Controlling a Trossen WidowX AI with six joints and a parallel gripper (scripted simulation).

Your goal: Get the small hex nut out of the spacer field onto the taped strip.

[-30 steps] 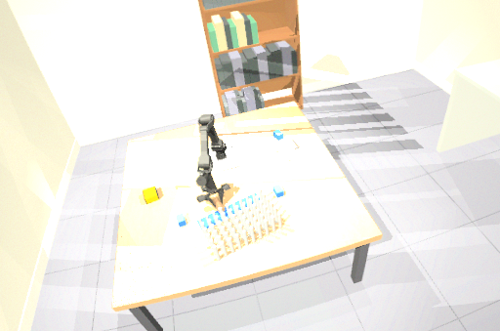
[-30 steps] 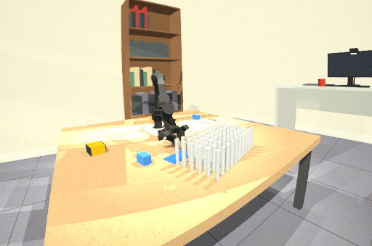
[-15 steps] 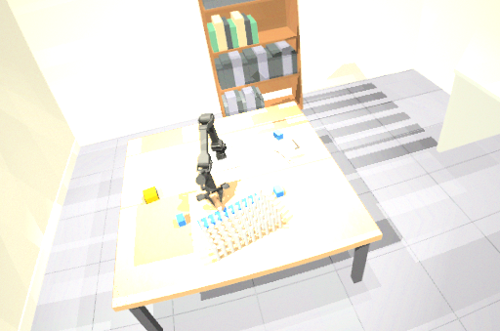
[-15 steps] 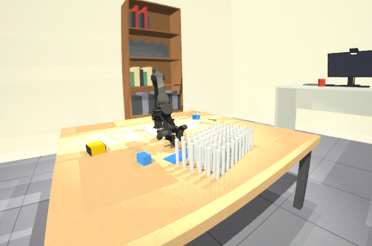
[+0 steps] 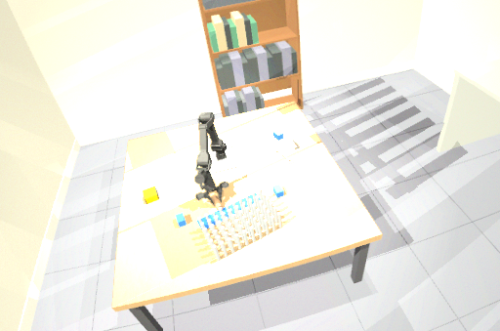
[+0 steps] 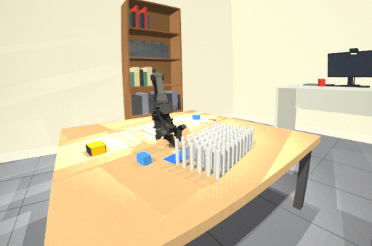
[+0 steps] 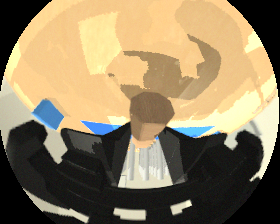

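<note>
My gripper tip is 60 mm short of the blue taped strip, 50 mm to the right of it and 10 mm above it. Also, from my gripper tip: brown stick-like tool 100 mm ahead, 20 mm to the left; then thin grey tool 480 mm to the left, 220 mm behind, 10 mm below.
</note>
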